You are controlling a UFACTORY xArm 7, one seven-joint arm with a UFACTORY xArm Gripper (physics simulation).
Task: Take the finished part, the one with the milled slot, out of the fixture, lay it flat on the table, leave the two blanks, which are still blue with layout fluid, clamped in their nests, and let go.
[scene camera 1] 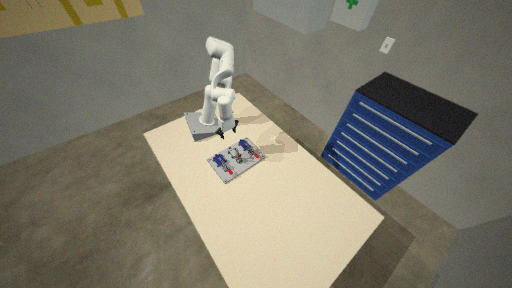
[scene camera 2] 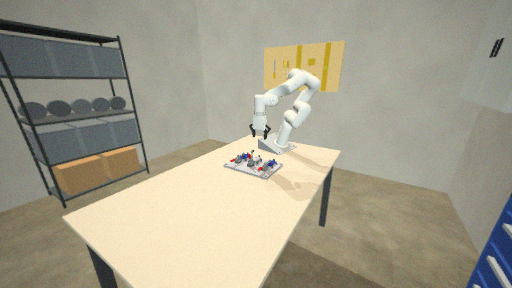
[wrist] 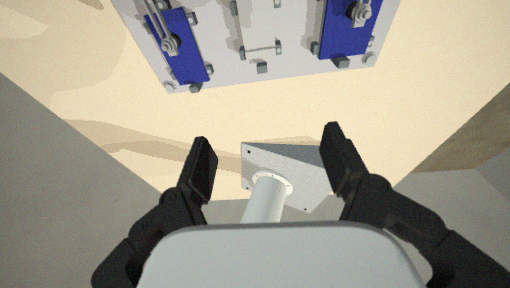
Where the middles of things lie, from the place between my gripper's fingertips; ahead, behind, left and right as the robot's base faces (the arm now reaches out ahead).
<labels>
Right now the fixture plate (wrist: 219, 37) is 8 cm ahead of my hand, 1 cm to the left of it and 18 cm below it.
</labels>
